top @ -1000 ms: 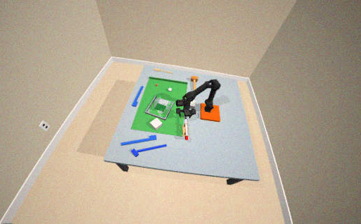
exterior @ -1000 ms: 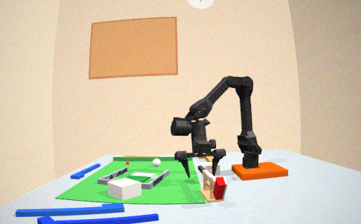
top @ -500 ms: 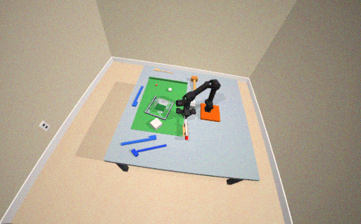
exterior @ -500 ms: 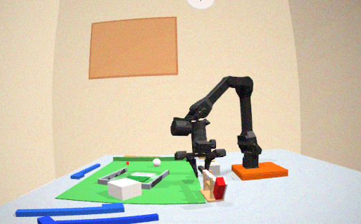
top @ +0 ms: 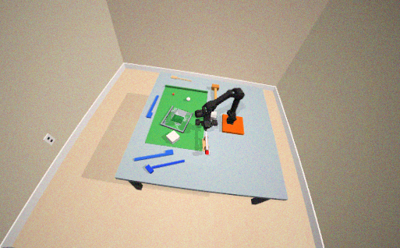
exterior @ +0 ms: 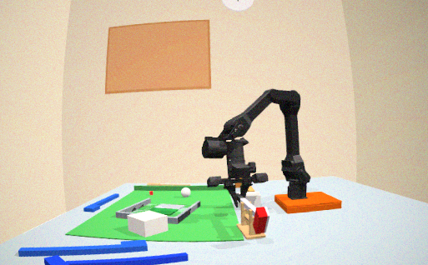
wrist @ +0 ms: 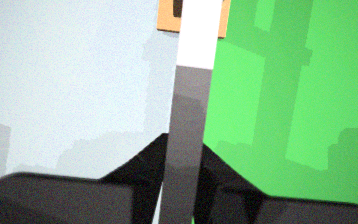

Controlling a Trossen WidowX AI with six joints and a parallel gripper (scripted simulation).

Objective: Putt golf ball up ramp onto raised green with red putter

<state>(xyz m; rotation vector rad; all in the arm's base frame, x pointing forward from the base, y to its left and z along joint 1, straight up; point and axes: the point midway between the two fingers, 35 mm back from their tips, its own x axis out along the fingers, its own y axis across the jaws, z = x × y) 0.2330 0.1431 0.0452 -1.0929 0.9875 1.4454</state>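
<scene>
Right now my gripper tip is 2 cm past the red putter, 11 cm to the right of it and 3 cm below it. The rest, counted from my gripper tip: white golf ball 21 cm ahead, 36 cm to the right, 2 cm below; small wooden stand 2 cm behind, 13 cm to the left; small red marker 38 cm ahead, 42 cm to the right, 3 cm below.
</scene>
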